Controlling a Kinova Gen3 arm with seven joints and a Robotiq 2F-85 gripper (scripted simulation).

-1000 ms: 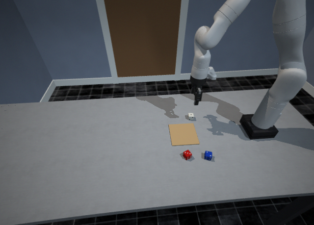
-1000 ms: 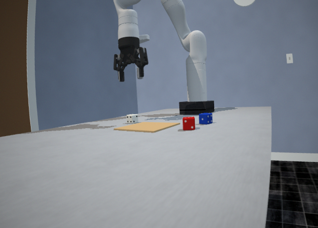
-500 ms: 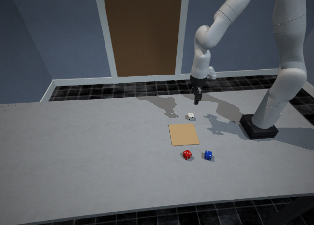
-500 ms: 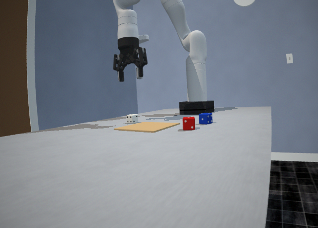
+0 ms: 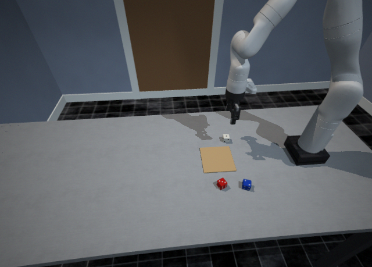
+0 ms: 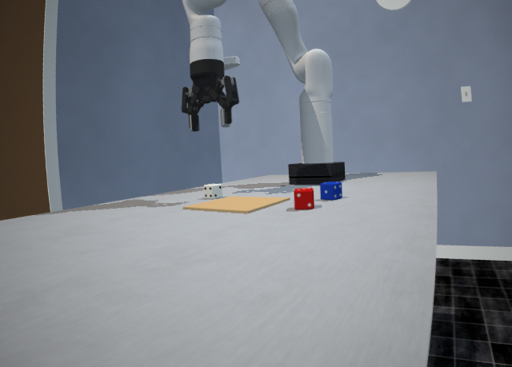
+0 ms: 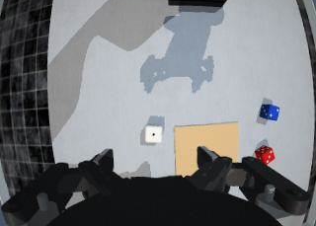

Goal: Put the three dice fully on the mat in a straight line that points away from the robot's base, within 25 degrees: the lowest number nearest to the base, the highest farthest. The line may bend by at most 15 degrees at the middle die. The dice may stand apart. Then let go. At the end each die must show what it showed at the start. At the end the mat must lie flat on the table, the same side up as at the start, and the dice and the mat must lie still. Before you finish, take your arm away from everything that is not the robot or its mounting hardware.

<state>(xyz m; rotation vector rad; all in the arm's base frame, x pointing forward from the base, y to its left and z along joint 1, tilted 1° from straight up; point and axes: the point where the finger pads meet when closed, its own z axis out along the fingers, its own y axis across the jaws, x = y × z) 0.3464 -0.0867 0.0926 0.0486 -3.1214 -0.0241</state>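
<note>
Right now the white die is 14 cm below my hand. The rest, counted from my hand: tan mat (15 cm below, 11 cm to the left, 6 cm ahead); then blue die (25 cm to the left, 14 cm below, 4 cm behind); then red die (25 cm to the left, 14 cm below, 6 cm ahead).
</note>
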